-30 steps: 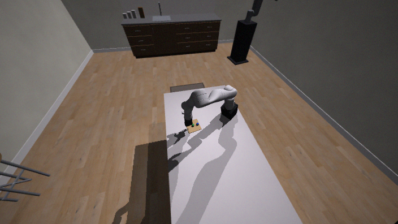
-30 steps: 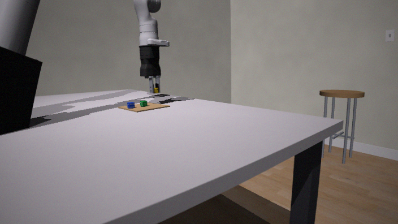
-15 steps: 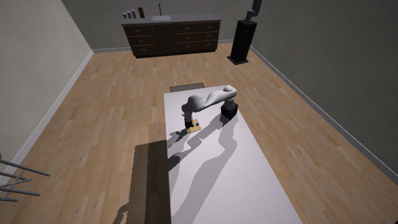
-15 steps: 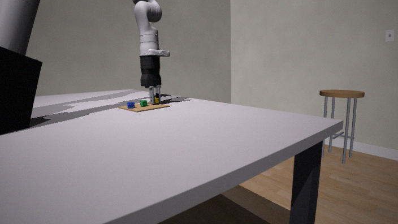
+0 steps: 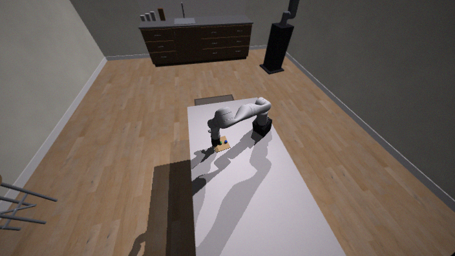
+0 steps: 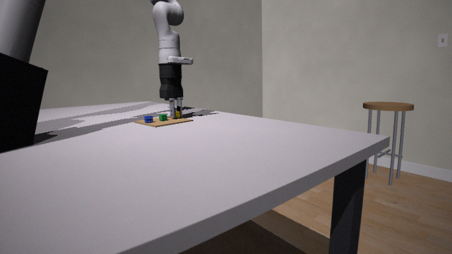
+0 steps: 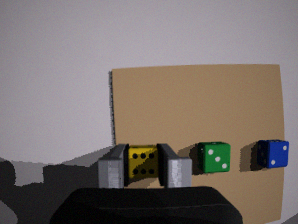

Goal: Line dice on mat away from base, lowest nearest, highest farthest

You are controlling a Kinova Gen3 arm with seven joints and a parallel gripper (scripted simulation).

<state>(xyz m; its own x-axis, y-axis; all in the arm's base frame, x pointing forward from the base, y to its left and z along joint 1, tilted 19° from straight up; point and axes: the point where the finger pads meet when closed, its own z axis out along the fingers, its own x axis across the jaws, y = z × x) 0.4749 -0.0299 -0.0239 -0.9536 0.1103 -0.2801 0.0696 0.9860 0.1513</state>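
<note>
Right now my hand is 10 mm above the yellow die. From my hand the other things lie so: tan mat (50 mm behind, 30 mm below); then green die (50 mm behind, 10 mm below); then blue die (100 mm behind, 10 mm to the left, 10 mm below).
</note>
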